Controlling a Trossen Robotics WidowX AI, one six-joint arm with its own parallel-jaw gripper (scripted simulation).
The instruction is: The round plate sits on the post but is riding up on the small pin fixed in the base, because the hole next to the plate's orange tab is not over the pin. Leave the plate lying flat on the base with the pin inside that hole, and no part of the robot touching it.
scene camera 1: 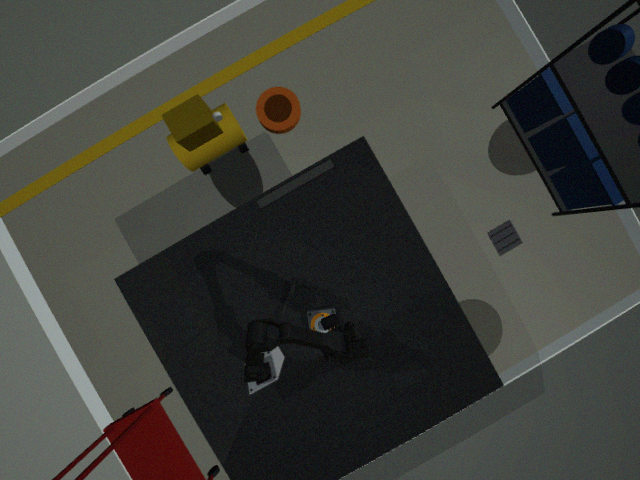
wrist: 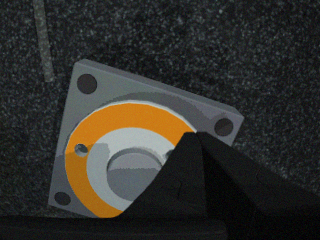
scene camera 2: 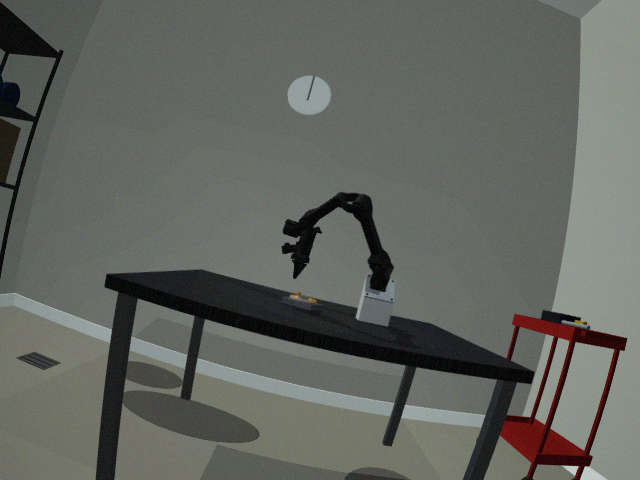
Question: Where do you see a round plate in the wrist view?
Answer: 126, 124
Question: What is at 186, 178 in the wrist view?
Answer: My gripper.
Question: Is my gripper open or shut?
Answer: Shut.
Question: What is my gripper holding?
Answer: Nothing.
